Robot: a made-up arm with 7 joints.
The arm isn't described. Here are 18 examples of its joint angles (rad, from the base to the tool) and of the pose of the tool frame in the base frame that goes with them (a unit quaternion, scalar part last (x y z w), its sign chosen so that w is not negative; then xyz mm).
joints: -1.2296 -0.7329 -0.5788 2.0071 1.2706 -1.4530 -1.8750
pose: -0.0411 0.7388 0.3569 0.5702 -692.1 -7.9 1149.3
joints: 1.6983 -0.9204 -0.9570 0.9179 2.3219 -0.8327 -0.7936
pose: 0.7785 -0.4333 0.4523 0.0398 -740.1 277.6 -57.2
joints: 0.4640 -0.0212 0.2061 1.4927 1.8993 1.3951 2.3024
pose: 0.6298 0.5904 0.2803 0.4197 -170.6 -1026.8 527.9
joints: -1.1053 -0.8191 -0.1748 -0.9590 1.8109 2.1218 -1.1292
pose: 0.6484 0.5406 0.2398 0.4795 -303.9 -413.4 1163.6
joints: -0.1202 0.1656 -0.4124 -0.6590 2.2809 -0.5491 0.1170
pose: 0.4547 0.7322 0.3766 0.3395 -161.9 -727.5 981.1
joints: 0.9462 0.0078 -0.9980 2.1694 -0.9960 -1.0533 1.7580
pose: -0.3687 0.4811 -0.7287 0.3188 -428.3 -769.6 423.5
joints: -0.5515 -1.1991 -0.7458 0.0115 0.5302 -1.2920 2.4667
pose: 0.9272 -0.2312 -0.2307 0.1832 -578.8 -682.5 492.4
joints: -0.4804 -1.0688 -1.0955 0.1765 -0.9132 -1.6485 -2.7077
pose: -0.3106 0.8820 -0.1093 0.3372 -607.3 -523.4 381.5
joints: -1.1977 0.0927 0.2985 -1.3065 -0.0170 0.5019 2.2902
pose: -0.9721 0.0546 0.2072 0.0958 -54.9 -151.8 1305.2
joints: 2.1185 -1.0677 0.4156 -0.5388 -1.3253 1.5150 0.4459
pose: -0.4700 0.4471 0.2931 0.7024 -231.2 588.7 -156.8
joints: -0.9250 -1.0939 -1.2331 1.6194 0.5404 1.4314 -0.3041
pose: 0.9302 -0.2834 -0.2038 0.1131 -821.6 -397.5 495.8
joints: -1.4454 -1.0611 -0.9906 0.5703 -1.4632 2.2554 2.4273
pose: 0.5090 0.3732 0.7697 0.0960 -674.7 -404.8 806.3
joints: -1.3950 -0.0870 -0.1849 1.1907 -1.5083 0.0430 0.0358
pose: -0.6030 -0.1961 -0.7349 0.2404 -291.6 403.7 1228.7
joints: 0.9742 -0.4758 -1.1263 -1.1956 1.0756 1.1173 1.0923
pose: -0.8448 -0.0962 -0.4107 0.3293 -605.0 -559.1 -45.4
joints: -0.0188 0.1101 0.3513 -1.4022 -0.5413 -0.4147 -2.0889
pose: -0.3363 0.3447 0.0095 0.8763 -34.4 -777.5 631.7
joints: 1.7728 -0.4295 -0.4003 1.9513 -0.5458 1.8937 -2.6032
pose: 0.3408 0.7158 0.3411 0.5051 -524.0 -341.1 -346.1
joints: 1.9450 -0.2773 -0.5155 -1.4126 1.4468 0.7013 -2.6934
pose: 0.4087 -0.6577 -0.0112 0.6327 -286.7 46.4 -479.2
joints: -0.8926 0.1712 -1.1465 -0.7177 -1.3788 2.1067 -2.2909
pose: -0.5509 -0.8053 -0.0512 0.2130 -380.7 16.7 1197.3
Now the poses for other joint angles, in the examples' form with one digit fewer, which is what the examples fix.
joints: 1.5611 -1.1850 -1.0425 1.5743 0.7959 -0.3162 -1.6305
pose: 0.890 0.062 0.419 0.168 -769 345 -2
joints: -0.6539 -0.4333 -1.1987 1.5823 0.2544 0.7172 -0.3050
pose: 0.683 -0.145 -0.665 0.263 -785 -88 924
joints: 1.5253 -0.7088 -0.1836 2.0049 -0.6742 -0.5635 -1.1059
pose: -0.134 0.739 0.612 0.249 -484 -289 -320
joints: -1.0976 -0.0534 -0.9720 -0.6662 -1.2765 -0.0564 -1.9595
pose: -0.587 -0.253 -0.730 0.241 -458 109 1126
